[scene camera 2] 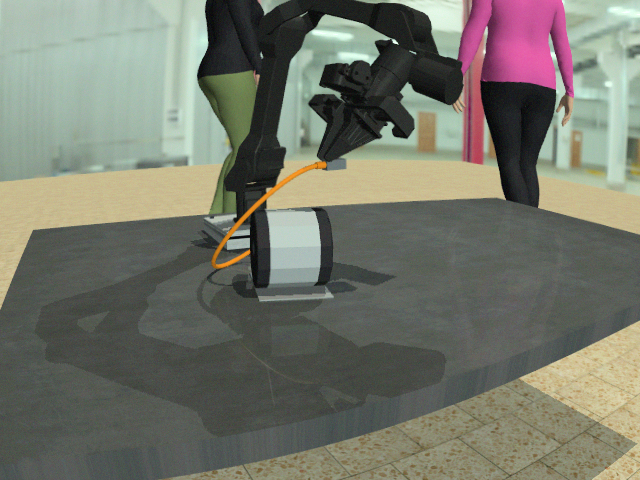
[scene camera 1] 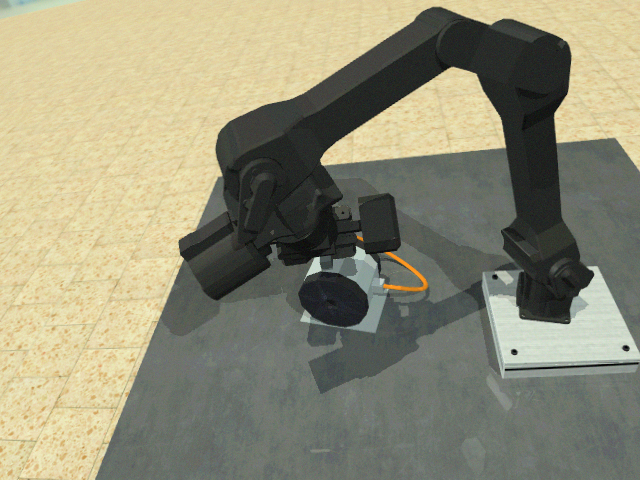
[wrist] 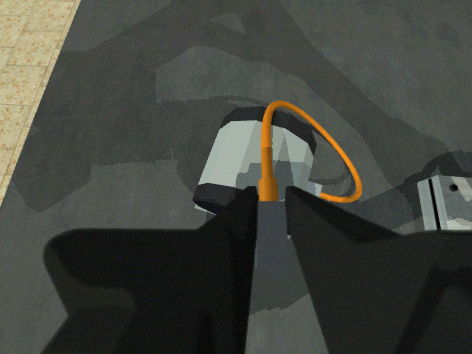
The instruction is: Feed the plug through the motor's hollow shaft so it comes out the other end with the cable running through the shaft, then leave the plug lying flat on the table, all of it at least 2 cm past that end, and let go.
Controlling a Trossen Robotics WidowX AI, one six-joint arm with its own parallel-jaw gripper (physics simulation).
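Frame: origin at the arm's base, x ahead, y left, z up, level; centimetres.
Seen in the pictures: gripper, fingertip midpoint: (scene camera 2: 322, 159) (wrist: 270, 195); arm's base, origin of the base link: (scene camera 1: 543, 304).
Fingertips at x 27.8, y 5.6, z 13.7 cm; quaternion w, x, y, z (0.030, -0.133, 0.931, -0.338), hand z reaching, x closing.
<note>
Pixels of each thing's top centre, then the offset from my fingertips to it. "spot": a spot on its surface instead. Level surfaces: height alone.
- motor, middle of its top: (wrist: 264, 157) (scene camera 2: 288, 209) (scene camera 1: 337, 257) dx +0.6, dy -4.6, dz -6.6 cm
- small shaft hole, surface spot: (scene camera 1: 331, 302) spot: dx +1.5, dy -1.0, dz -12.5 cm
- grey plug, middle of its top: (wrist: 272, 234) (scene camera 1: 325, 253) (scene camera 2: 334, 158) dx -0.5, dy +1.7, dz +0.1 cm
- dark table, its level: dz -16.8 cm
The motor (scene camera 1: 333, 299) (scene camera 2: 294, 248) (wrist: 222, 157) lies on its side on its base plate, a pale drum with dark end caps. A small shaft hole (scene camera 1: 331, 302) shows in the end cap facing scene camera 1; the other end's hole is hidden. My gripper (scene camera 2: 326, 159) (wrist: 270, 195) is shut on the grey plug (scene camera 2: 336, 164) (wrist: 271, 225), held in the air above the motor. In scene camera 2 the plug's free end points right. The orange cable (scene camera 1: 425, 284) (scene camera 2: 222, 266) (wrist: 267, 162) loops from the motor's side up to the plug, outside the drum.
The arm's silver base plate (scene camera 1: 568, 343) (scene camera 2: 237, 242) (wrist: 427, 205) is on the dark table (scene camera 1: 232, 403) (scene camera 2: 491, 258) (wrist: 125, 200), right of the motor in scene camera 1. The table's left edge shows there. Two people stand behind the table in scene camera 2.
</note>
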